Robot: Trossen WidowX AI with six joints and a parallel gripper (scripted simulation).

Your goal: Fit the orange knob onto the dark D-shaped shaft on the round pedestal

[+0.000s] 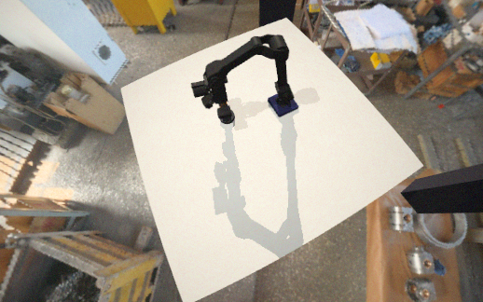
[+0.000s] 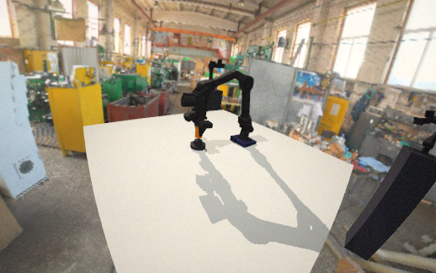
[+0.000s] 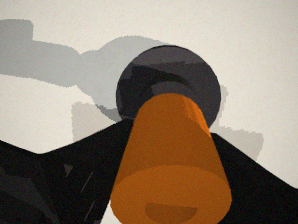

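My gripper tip is now 20 mm below the orange knob. From my gripper tip the other things lie so: pedestal 40 mm below.
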